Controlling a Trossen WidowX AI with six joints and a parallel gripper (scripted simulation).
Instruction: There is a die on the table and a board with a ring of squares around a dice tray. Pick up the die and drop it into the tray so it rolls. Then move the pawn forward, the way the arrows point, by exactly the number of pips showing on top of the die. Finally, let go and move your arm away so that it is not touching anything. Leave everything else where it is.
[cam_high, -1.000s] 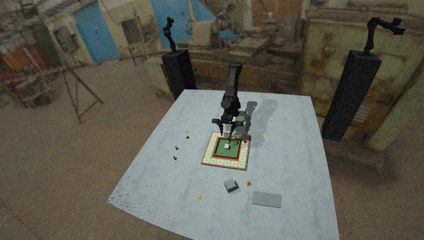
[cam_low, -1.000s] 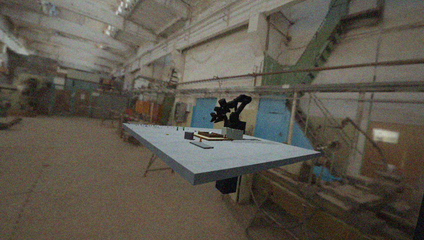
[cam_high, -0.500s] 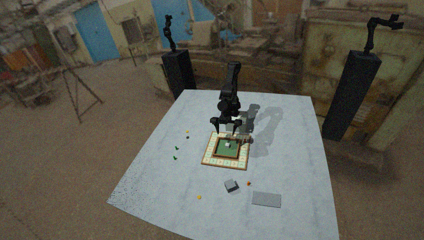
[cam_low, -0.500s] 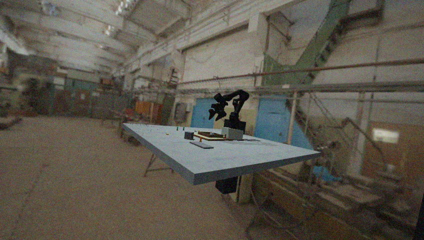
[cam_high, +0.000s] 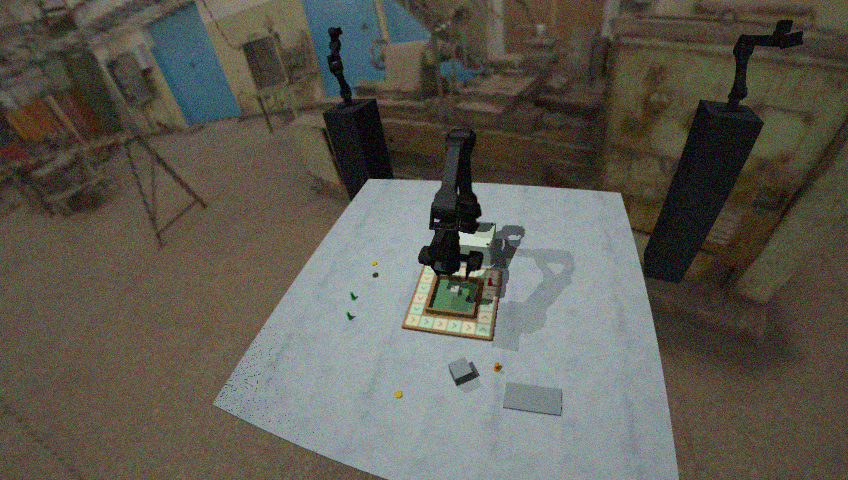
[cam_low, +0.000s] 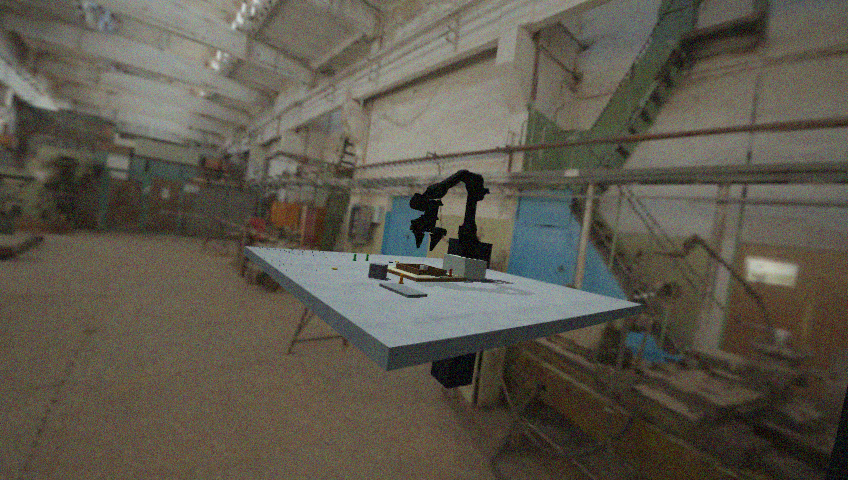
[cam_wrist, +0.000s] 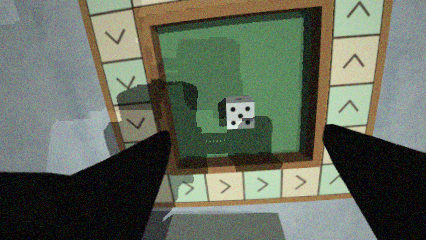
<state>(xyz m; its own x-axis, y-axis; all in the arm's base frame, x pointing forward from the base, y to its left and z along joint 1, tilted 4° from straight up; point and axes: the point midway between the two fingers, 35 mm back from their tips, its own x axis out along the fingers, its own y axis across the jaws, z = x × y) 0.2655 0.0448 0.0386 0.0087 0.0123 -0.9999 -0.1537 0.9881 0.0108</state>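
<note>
The red pawn lies 90 mm to the left of my gripper tip, 90 mm behind it and 80 mm below it. Round my gripper tip: green dice tray (100 mm below); then orange pawn (210 mm to the left, 200 mm ahead, 90 mm below); then white die (80 mm below, 10 mm behind).
</note>
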